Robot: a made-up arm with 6 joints.
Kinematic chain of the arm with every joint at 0, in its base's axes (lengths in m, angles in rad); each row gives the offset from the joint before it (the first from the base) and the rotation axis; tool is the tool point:
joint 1: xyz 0.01 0 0.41 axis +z
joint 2: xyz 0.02 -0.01 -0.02 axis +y
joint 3: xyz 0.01 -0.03 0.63 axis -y
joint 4: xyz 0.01 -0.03 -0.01 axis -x
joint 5: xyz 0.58 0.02 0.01 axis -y
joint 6: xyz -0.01 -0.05 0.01 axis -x
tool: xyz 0.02 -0.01 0
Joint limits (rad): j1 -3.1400..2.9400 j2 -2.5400..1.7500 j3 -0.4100..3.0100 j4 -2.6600..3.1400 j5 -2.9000..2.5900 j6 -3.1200..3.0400
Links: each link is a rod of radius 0.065 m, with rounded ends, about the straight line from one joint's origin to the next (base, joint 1, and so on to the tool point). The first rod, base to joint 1, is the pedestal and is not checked.
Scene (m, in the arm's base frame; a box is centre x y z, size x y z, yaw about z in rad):
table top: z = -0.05
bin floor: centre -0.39 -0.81 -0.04 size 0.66 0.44 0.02 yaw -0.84
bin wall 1: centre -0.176 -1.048 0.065 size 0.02 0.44 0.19 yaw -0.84
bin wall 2: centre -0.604 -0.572 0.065 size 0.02 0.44 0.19 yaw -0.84
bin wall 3: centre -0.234 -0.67 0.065 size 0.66 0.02 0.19 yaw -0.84
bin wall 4: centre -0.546 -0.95 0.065 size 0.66 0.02 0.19 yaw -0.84
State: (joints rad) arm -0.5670 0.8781 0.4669 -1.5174 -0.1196 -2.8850
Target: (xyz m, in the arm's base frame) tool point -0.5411 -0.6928 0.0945
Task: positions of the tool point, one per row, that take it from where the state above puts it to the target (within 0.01 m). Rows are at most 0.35 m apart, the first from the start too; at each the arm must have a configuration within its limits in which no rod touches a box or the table.
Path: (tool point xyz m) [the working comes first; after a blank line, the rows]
Joints at the target: -2.1431 1.1675 0.1244 -1.4947 -0.1005 -2.8995
Straight joint move there: touches bin wall 1.

1: 0.6627 -0.7939 0.6091
2: 0.4464 -0.8925 0.6972
3: 0.2183 -0.9281 0.7810
4: -0.0027 -0.9015 0.8598
5: -0.2077 -0.9445 0.5982
6: -0.4047 -0.8681 0.3361
7: -0.5411 -0.6928 0.0945

